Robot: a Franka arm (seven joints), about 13 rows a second.
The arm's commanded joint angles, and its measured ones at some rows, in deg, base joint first. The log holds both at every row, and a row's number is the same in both.
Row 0, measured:
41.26 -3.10 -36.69 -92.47 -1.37 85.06 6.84
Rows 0 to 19, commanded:
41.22 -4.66 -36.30 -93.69 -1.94 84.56 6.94
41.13 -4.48 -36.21 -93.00 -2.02 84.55 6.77
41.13 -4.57 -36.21 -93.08 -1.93 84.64 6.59
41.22 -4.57 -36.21 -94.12 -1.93 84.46 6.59
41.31 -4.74 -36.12 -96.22 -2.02 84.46 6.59
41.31 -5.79 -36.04 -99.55 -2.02 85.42 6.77
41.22 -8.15 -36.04 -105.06 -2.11 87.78 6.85
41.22 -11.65 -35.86 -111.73 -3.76 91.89 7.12
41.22 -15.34 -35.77 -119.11 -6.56 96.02 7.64
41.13 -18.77 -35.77 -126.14 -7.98 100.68 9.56
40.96 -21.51 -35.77 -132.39 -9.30 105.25 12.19
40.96 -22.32 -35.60 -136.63 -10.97 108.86 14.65
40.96 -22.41 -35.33 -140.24 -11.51 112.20 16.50
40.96 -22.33 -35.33 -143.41 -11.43 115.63 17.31
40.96 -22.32 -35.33 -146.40 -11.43 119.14 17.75
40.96 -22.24 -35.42 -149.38 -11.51 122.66 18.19
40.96 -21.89 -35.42 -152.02 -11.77 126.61 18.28
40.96 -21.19 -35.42 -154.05 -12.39 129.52 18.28
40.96 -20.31 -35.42 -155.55 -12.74 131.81 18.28
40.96 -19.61 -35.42 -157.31 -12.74 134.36 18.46
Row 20, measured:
41.06 -19.22 -35.56 -153.65 -11.18 130.06 16.58
